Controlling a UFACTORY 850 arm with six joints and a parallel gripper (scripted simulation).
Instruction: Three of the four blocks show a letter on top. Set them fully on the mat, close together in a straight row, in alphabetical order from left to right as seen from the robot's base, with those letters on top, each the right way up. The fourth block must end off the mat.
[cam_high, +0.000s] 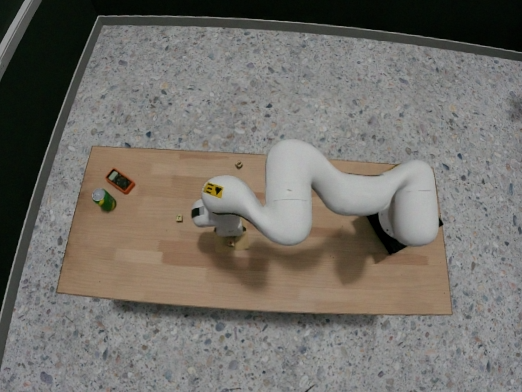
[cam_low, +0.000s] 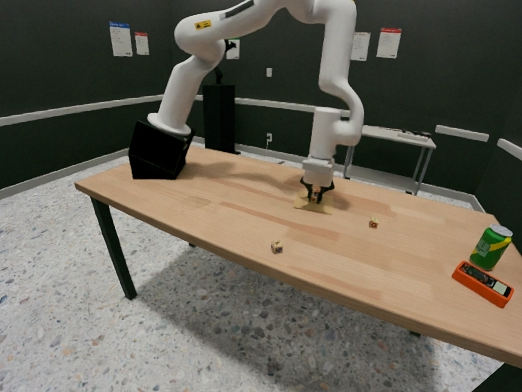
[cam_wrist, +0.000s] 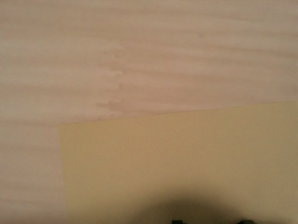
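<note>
My gripper is now 20 mm above the tan mat. The rest, counted from my hand: green can 550 mm ahead, 40 mm to the right, 40 mm above; orange meter 530 mm ahead, 150 mm to the right, 10 mm below.
</note>
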